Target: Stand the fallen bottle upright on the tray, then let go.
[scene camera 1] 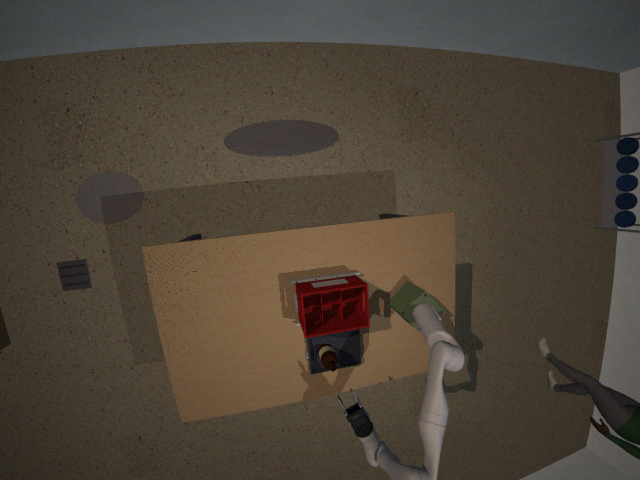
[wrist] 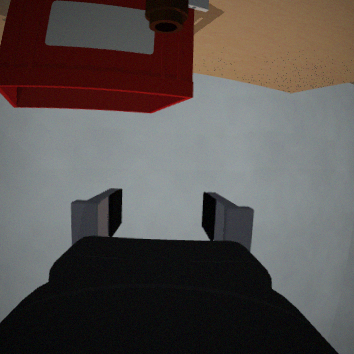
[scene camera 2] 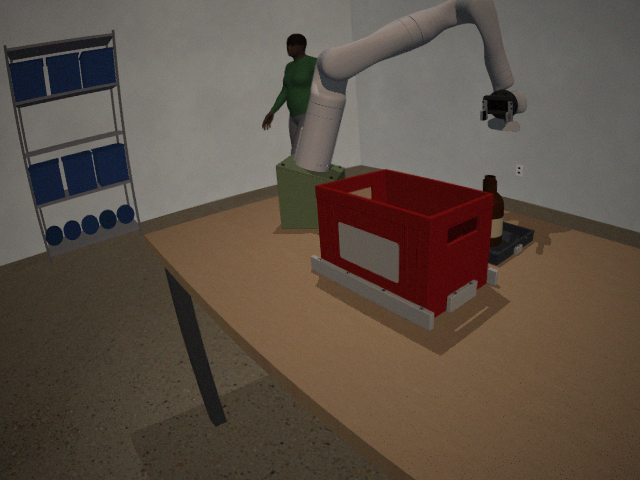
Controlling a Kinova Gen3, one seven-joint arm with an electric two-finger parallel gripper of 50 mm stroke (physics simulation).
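Frame: origin at the arm's base, x ahead, y left, z up, level; centimetres.
Seen in the pictures: gripper, fingertip midpoint: [scene camera 1: 344, 393] [wrist: 161, 207] [scene camera 2: 494, 116]; arm's base at its link origin: [scene camera 1: 422, 312] [scene camera 2: 312, 166].
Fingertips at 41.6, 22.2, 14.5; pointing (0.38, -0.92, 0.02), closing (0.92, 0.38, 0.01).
Observation:
Pixels of each thing's middle, then the offset from my fingertips to it, as dx, dy, dz. "spot": a spot on its surface instead. Level surfaces: height alone.
- brown bottle at the middle of its body: [scene camera 2: 488, 209] [scene camera 1: 329, 359] +1.0, -3.0, -20.9
- dark tray at the middle of its body: [scene camera 2: 473, 232] [scene camera 1: 334, 350] -3.2, -2.8, -27.9
- mouth at a spot on its surface: [wrist: 166, 20] spot: +0.6, -2.0, -13.2
- red crate at the middle of its body: [wrist: 92, 49] [scene camera 2: 403, 234] [scene camera 1: 331, 303] -1.0, -29.7, -20.4
- table at its surface level: dz -29.2
A brown bottle [scene camera 1: 327, 356] [scene camera 2: 496, 209] with a pale label stands upright on the dark tray [scene camera 1: 350, 364] [scene camera 2: 526, 238]. In the wrist view the bottle's neck and mouth [wrist: 166, 20] show at the top edge; its body is out of that frame. My gripper [scene camera 1: 346, 394] [scene camera 2: 497, 116] [wrist: 161, 207] is open and empty. It is apart from the bottle, higher than its top and off to the side of the tray, beyond the table's edge in scene camera 1.
A red crate [scene camera 1: 336, 329] [scene camera 2: 460, 268] [wrist: 100, 70] with compartments stands right beside the tray, between pale rails [scene camera 2: 372, 294]. The arm's green base block [scene camera 1: 405, 297] [scene camera 2: 297, 206] stands on the table [scene camera 1: 232, 310] [scene camera 2: 413, 403]. A person in green [scene camera 2: 298, 85] stands behind the arm.

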